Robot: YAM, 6 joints.
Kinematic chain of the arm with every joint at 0, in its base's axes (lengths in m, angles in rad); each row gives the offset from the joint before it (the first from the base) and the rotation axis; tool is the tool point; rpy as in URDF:
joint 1: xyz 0 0 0.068 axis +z
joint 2: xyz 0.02 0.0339 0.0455 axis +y
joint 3: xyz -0.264 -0.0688 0 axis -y
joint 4: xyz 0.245 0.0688 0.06 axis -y
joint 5: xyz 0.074 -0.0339 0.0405 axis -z
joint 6: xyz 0.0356 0 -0.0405 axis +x
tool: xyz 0 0 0 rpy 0 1.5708 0
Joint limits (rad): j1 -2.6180..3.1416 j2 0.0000..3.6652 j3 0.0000..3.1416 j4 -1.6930..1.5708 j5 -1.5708..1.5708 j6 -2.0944..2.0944
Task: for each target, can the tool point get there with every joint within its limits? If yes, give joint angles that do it. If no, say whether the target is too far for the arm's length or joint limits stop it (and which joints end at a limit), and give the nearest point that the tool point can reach.
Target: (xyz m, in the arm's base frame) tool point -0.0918 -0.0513 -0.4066
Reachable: no: joint limits stop it (at a limit: joint 1, joint 2) | nearest point -0.1070 -0.0611 -0.3579 | short by 0.052 m
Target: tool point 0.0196 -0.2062 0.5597
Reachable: yes | joints -1.3165 1.2208 1.6455 0.0833 1.1787 0.0655
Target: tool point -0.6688 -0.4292 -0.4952
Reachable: no: too far | nearest point -0.4387 -0.2815 -0.2565 | short by 0.363 m
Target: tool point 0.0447 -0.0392 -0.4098
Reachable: no: joint limits stop it (at a limit: joint 2) | nearest point 0.0685 -0.0601 -0.3443 | short by 0.073 m
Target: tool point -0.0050 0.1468 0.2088
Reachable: yes | joints 1.7070 0.8650 0.5873 -0.8533 0.4340 1.1154
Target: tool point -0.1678 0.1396 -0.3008
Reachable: yes | joints 2.4698 3.3770 1.3051 0.5614 0.1360 1.5530
